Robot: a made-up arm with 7 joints.
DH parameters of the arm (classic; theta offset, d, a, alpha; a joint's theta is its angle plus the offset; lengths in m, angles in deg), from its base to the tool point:
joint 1: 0 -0.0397 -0.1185 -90
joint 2: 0 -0.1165 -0.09 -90
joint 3: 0 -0.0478 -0.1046 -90
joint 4: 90 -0.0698 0.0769 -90
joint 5: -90 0.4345 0.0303 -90
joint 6: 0 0.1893 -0.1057 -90
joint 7: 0 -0.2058 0.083 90
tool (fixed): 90 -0.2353 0 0
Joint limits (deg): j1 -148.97..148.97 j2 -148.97..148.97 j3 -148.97..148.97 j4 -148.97..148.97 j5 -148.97..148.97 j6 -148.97..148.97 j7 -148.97..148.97
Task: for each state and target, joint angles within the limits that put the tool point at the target. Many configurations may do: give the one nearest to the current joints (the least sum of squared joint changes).
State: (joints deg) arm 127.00 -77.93 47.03 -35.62 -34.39 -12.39 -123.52
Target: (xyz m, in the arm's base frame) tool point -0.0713 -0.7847 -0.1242
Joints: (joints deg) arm 132.13 -66.56 98.96 -17.46 -49.47 7.03 -91.19
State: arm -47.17 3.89 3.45 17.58 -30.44 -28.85 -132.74
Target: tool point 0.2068 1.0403 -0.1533
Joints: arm -90.23 -15.13 21.27 32.21 -18.30 -26.50 -134.95
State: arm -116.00 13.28 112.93 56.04 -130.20 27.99 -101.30
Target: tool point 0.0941 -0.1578 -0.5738
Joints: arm -122.56 -7.11 121.28 40.78 -140.82 21.27 -97.38
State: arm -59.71 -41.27 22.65 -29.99 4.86 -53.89 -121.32
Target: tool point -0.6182 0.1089 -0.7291
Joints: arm -11.96 -103.37 2.07 -11.94 -21.71 -81.77 -131.51
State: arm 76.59 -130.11 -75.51 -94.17 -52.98 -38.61 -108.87
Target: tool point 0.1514 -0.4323 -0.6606
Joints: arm 117.51 -148.97 -86.37 -89.40 -48.33 -62.51 -80.41
